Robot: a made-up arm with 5 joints.
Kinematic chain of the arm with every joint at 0, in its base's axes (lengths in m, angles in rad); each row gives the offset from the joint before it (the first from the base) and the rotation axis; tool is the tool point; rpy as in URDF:
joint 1: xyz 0 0 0.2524 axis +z
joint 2: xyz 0 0 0 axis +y
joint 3: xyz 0.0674 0 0.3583 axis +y
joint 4: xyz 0.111 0 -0.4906 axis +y
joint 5: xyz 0.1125 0 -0.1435 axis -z
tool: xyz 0 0 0 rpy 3.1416 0 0
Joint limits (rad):
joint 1: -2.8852..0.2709
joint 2: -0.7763..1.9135
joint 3: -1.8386..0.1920
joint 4: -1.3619..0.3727
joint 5: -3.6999..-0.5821
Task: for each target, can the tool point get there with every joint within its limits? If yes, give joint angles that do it. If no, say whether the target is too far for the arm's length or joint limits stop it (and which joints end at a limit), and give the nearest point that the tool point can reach.
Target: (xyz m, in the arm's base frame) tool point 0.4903 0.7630 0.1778
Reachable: no: joint limits stop it (at a limit: joint 2, joint 4) | nearest point 0.1987 0.3092 0.1295 | short by 0.542 m
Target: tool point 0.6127 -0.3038 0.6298
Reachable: yes | joints -0.4603 -0.1367 -1.0903 -0.0975 -3.4202
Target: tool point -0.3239 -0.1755 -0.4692
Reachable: yes | joints -2.6450 1.6464 -1.2120 -0.5021 -1.6895
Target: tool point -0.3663 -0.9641 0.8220
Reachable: no: too far | nearest point -0.3006 -0.7912 0.7198 | short by 0.211 m
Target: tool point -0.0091 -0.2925 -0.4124
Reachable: yes | joints -1.6018 1.3558 -0.9469 0.1384 -1.8812
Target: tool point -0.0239 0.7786 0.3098
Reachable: no: joint limits stop it (at a limit: joint 2, joint 4) | nearest point -0.0109 0.3540 0.2161 | short by 0.435 m
